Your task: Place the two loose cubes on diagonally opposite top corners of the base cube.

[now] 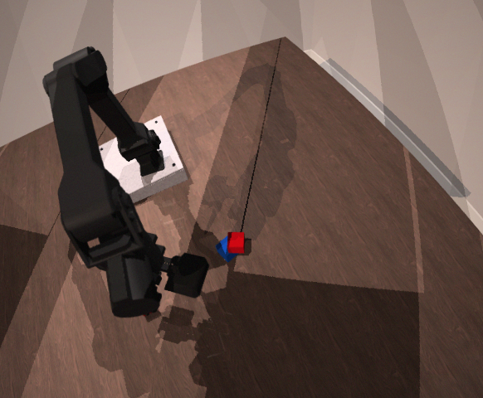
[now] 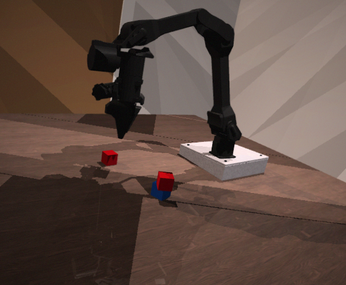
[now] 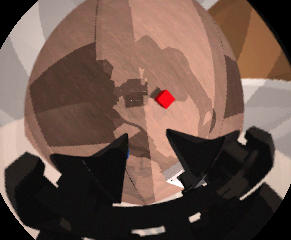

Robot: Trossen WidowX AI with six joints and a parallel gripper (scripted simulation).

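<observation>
Right now my gripper tip is 150 mm to the right of the red cube, 70 mm past it and 60 mm above it. Also, from my gripper tip: blue base cube (120 mm to the left, 90 mm below, 70 mm behind).
</observation>
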